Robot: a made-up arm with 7 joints.
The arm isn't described. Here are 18 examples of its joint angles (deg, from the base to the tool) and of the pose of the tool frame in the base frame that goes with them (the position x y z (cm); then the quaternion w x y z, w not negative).
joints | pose
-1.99 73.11 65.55 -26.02 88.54 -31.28 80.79 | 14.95 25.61 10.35 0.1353 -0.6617 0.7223 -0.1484
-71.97 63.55 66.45 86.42 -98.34 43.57 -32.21 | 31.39 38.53 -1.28 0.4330 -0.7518 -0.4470 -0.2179
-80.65 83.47 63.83 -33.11 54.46 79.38 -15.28 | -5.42 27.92 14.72 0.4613 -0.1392 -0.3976 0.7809
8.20 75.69 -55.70 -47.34 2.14 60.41 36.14 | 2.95 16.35 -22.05 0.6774 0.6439 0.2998 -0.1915
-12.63 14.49 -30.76 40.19 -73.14 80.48 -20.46 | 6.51 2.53 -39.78 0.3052 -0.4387 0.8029 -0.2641
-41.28 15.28 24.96 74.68 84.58 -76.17 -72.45 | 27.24 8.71 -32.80 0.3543 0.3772 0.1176 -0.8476
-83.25 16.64 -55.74 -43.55 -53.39 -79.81 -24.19 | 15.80 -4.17 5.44 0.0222 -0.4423 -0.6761 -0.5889
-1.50 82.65 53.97 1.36 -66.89 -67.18 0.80 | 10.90 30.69 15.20 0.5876 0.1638 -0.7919 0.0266
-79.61 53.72 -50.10 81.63 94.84 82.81 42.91 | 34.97 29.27 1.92 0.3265 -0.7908 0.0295 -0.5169
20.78 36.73 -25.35 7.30 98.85 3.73 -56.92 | 0.82 16.09 -35.34 0.1087 0.6709 0.4835 -0.5516
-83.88 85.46 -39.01 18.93 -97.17 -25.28 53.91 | 30.43 25.73 17.72 0.8180 -0.2828 -0.3447 0.3635
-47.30 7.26 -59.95 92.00 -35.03 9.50 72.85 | 25.75 7.50 -39.71 0.6871 0.5611 0.2555 0.3844
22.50 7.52 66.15 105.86 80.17 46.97 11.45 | -31.81 6.97 -30.92 0.0284 0.0995 0.9895 -0.1012
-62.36 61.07 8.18 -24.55 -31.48 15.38 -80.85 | 25.46 14.53 13.99 0.5803 0.4979 -0.1983 -0.6132
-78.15 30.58 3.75 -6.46 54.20 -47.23 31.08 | 29.71 2.89 11.71 0.3384 0.3633 -0.8604 0.1149
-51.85 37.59 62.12 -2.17 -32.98 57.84 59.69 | 26.06 32.32 -1.36 0.7112 -0.2870 0.0313 0.6410
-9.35 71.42 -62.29 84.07 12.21 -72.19 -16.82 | 3.18 41.10 -21.68 0.4966 0.4393 0.4970 -0.5598
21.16 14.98 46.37 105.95 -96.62 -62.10 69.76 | -30.83 15.74 -28.13 0.3717 -0.2096 -0.0329 -0.9038
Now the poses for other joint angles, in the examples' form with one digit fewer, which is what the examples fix.
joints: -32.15 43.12 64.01 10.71 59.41 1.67 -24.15
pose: 17.9 39.2 -3.5 0.729 0.524 0.149 0.415
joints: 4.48 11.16 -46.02 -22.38 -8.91 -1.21 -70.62
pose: 9.2 -7.1 -24.2 0.525 -0.119 -0.049 -0.841
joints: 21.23 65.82 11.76 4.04 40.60 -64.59 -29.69
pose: 10.2 27.3 -17.7 0.442 0.620 0.057 -0.646
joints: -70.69 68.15 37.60 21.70 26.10 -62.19 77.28
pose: 19.9 28.0 18.5 0.181 0.054 -0.885 0.426
